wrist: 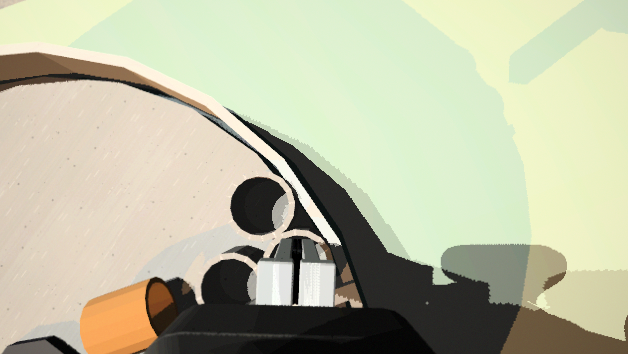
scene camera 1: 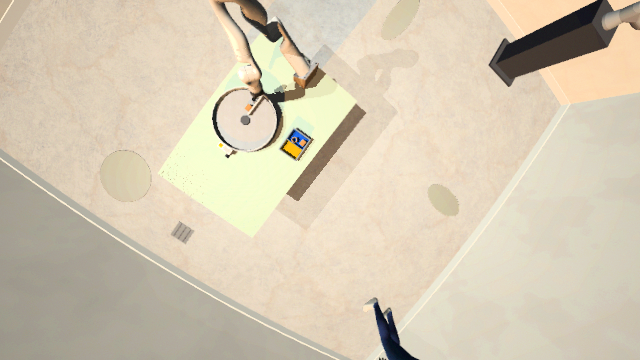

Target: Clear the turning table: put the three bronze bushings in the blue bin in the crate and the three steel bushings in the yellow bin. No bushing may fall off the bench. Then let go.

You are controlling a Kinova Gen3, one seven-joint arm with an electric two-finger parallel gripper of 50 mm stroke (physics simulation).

The pictures show: my gripper and a turning table.
